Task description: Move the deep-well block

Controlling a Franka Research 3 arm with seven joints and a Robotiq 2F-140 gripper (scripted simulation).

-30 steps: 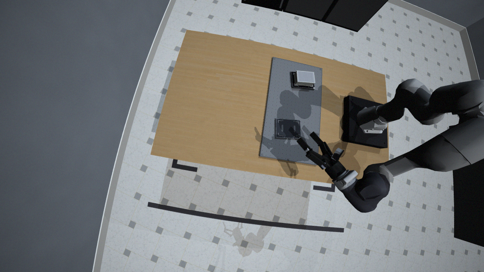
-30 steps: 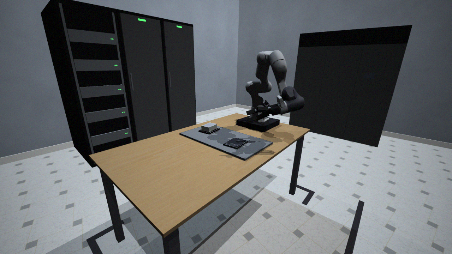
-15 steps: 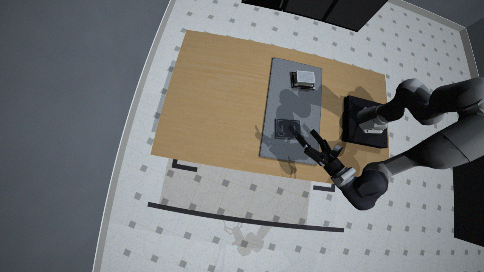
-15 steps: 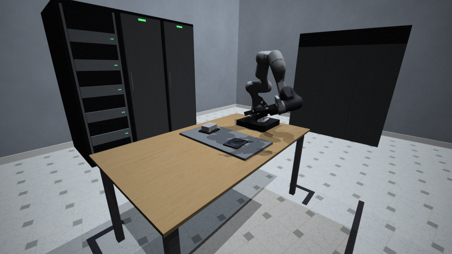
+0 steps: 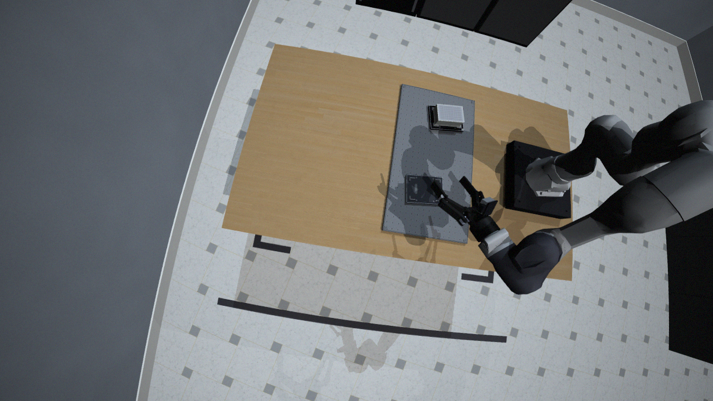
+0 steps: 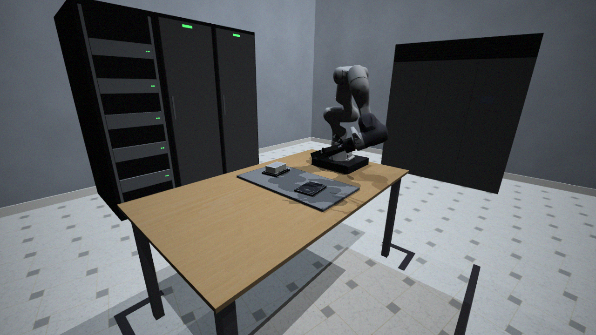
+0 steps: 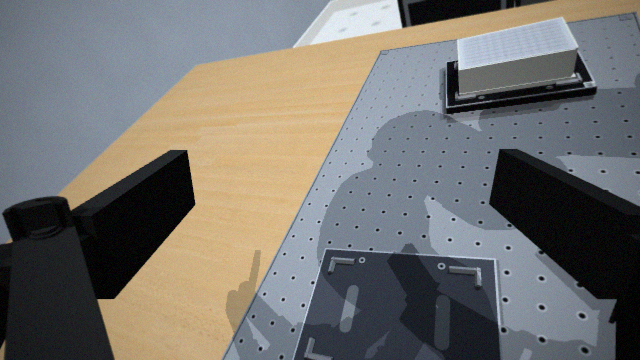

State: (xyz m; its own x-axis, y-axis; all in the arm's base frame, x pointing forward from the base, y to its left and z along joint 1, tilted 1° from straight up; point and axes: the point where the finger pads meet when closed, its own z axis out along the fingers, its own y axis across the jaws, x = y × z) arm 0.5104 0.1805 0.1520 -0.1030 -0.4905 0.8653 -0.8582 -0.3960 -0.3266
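The translucent deep-well block is 38 cm to the right of my hand, 16 cm below it and 4 cm behind it. Also, from my hand: nest N2: 19 cm below, 2 cm ahead, 1 cm to the right; then black nest N1: 38 cm to the right, 19 cm below, 4 cm behind.
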